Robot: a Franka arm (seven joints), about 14 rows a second.
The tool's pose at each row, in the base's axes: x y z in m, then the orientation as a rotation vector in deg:
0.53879, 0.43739, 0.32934, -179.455, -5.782, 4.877
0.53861, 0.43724, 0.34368, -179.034, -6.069, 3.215
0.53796, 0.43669, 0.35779, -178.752, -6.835, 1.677
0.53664, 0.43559, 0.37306, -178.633, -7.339, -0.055
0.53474, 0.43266, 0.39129, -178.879, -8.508, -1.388
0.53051, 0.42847, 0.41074, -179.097, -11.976, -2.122
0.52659, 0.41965, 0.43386, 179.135, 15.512, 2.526
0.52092, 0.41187, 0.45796, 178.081, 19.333, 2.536
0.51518, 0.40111, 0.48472, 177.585, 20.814, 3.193
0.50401, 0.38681, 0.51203, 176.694, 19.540, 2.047
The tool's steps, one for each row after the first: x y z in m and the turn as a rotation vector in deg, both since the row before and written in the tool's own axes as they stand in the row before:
-0.00096, 0.00002, -0.01431, 0.409, 1.069, -0.208
-0.00118, 0.00028, -0.01408, 0.233, 0.987, -0.508
-0.00167, 0.00069, -0.01526, 0.061, 1.109, -0.337
-0.00211, 0.00238, -0.01829, -0.337, 0.832, -0.750
-0.00429, 0.00347, -0.01958, -0.427, 0.429, -2.212
-0.00450, 0.00806, -0.02329, -0.656, 0.202, -2.256
-0.00625, 0.00682, -0.02425, -0.642, -0.039, -2.503
-0.00720, 0.00976, -0.02679, -0.347, 0.396, -0.979
-0.01327, 0.01200, -0.02748, -0.967, -0.852, 0.722

